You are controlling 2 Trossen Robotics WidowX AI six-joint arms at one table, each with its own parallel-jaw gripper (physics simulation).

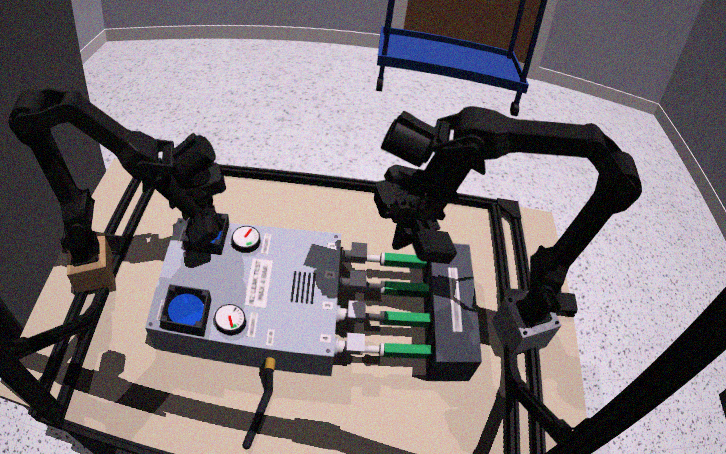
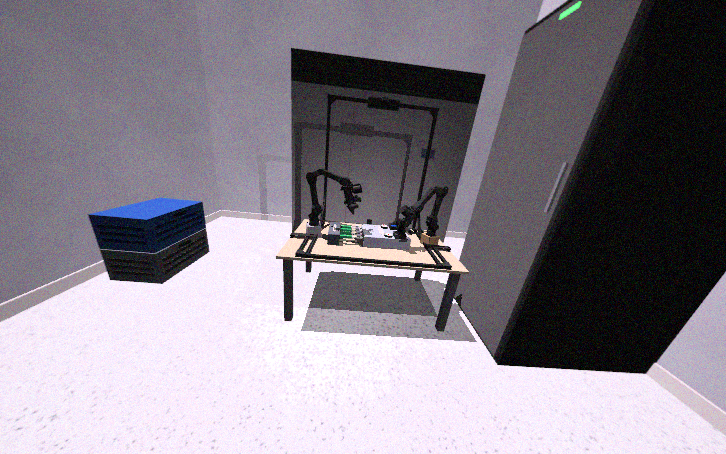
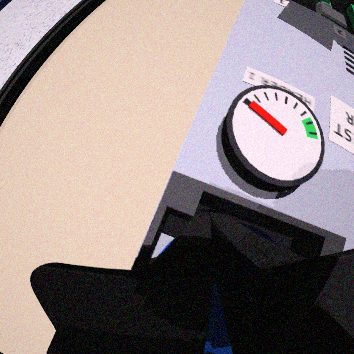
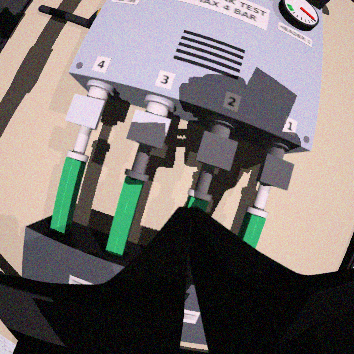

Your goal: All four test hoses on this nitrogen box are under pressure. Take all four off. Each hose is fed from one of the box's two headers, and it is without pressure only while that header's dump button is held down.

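Where they show: left gripper, fingertip midpoint: (image 1: 222, 228) (image 2: 396, 236) (image 3: 206, 218); right gripper, fingertip midpoint: (image 1: 394, 248) (image 2: 353, 214) (image 4: 186, 216); left arm's base at its link origin: (image 1: 85, 252) (image 2: 430, 234); right arm's base at its link origin: (image 1: 533, 311) (image 2: 313, 224).
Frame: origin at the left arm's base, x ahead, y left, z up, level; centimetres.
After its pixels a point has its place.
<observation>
The grey nitrogen box (image 1: 289, 324) {x 39.6, y -26.7, z -0.4 cm} (image 4: 140, 38) {x 42.1, y -26.8, z -0.4 cm} (image 3: 281, 53) {x 44.0, y -8.8, z -0.4 cm} (image 2: 381, 239) {x 43.7, y -4.1, z -1.6 cm} lies on the table. Four green hoses (image 1: 404, 259) {x 65.6, y -17.6, z -2.0 cm} (image 1: 406, 288) {x 63.0, y -24.2, z -1.9 cm} (image 1: 406, 318) {x 60.3, y -30.6, z -1.9 cm} (image 1: 406, 349) {x 57.6, y -36.8, z -1.9 cm} are plugged into ports 1 to 4 and run into a dark block (image 1: 456, 311) {x 69.1, y -33.2, z -0.3 cm}. My left gripper (image 1: 196, 252) (image 3: 206, 218) {x 32.6, y -2.1, z 0.4 cm} (image 2: 399, 234) {x 32.6, y -2.1, z 0.4 cm} is shut and empty, with its tips down on the far blue dump button (image 1: 218, 238) {x 31.2, y -4.4, z 0.3 cm}. The header 1 gauge (image 1: 245, 238) {x 36.6, y -6.6, z 1.1 cm} (image 3: 275, 137) {x 36.3, y -5.7, z 1.1 cm} has its needle at the end away from the green mark. My right gripper (image 1: 435, 252) (image 4: 186, 216) {x 58.2, y -24.7, z 11.7 cm} (image 2: 352, 207) {x 58.2, y -24.7, z 11.7 cm} is shut and empty, just above hose 2 (image 4: 197, 203) {x 60.0, y -22.4, z -1.9 cm}.
A second blue dump button (image 1: 185, 310) {x 21.5, y -20.5, z 1.2 cm} and its gauge (image 1: 230, 319) {x 29.4, y -24.2, z 1.2 cm} sit at the box's near left. A black handle with a yellow fitting (image 1: 267, 362) {x 33.8, y -31.5, z -3.6 cm} sticks out in front. A black frame (image 1: 361, 184) {x 67.5, y 9.2, z -6.4 cm} edges the table. A blue cart (image 1: 451, 56) stands behind.
</observation>
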